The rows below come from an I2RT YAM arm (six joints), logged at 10 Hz.
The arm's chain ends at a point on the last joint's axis. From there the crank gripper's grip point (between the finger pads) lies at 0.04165 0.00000 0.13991 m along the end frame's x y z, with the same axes.
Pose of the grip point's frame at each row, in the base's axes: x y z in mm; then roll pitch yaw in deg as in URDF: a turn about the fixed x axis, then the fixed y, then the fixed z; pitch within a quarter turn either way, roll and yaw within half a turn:
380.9 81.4 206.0 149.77 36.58 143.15
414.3 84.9 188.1 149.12 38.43 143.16
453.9 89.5 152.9 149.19 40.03 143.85
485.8 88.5 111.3 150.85 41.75 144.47
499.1 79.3 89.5 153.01 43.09 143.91
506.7 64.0 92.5 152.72 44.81 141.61
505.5 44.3 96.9 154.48 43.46 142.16
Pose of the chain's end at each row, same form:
307.8 48.2 327.9 149.77 36.58 143.15
337.6 52.6 308.1 149.12 38.43 143.16
375.0 58.4 271.7 149.19 40.03 143.85
405.3 62.3 230.2 150.85 41.75 144.47
417.5 60.2 209.0 153.01 43.09 143.91
421.3 49.8 210.1 152.72 44.81 141.61
423.8 31.4 217.2 154.48 43.46 142.16

